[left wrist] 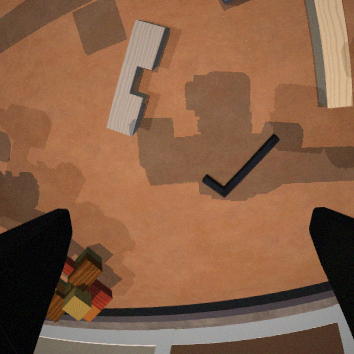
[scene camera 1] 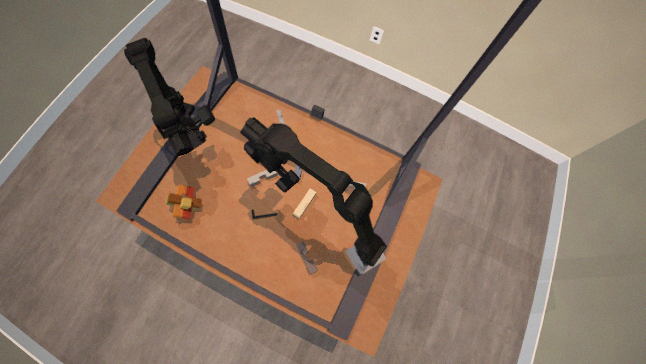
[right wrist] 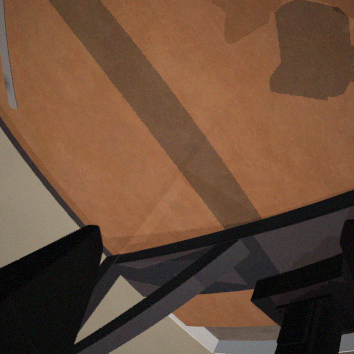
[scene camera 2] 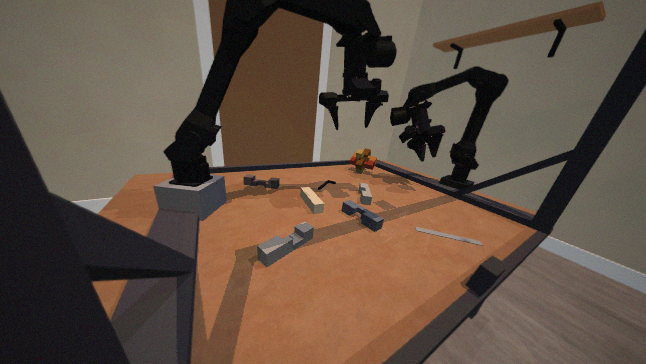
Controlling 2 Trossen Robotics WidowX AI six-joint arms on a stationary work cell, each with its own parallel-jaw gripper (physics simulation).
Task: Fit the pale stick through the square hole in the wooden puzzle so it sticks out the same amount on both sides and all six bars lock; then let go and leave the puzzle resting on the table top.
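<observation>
The pale stick [scene camera 1: 304, 203] [scene camera 2: 312, 200] [left wrist: 336, 55] lies flat on the table top, apart from the puzzle. The wooden puzzle [scene camera 1: 185, 212] [scene camera 2: 363, 161] [left wrist: 79, 304], a cluster of orange, red, brown and yellow bars, stands on the table at the left in scene camera 1; its square hole cannot be made out. My left gripper [scene camera 1: 270, 164] [scene camera 2: 352, 127] [left wrist: 194, 222] is open and empty, pointing down high above the table; its finger partly covers the puzzle in the left wrist view. My right gripper [scene camera 2: 428, 157] [right wrist: 227, 237] is open and empty, raised near its own base.
A black L-shaped key [scene camera 1: 265, 215] [scene camera 2: 327, 184] [left wrist: 250, 165] lies between puzzle and stick. Loose notched bars lie about: whitish [scene camera 2: 365, 194] [left wrist: 126, 90], blue-grey [scene camera 2: 371, 218], light grey [scene camera 2: 275, 249] and dark grey [scene camera 2: 261, 183]. A thin strip [scene camera 2: 449, 236] [right wrist: 7, 65] lies farther off. Frame posts edge the table.
</observation>
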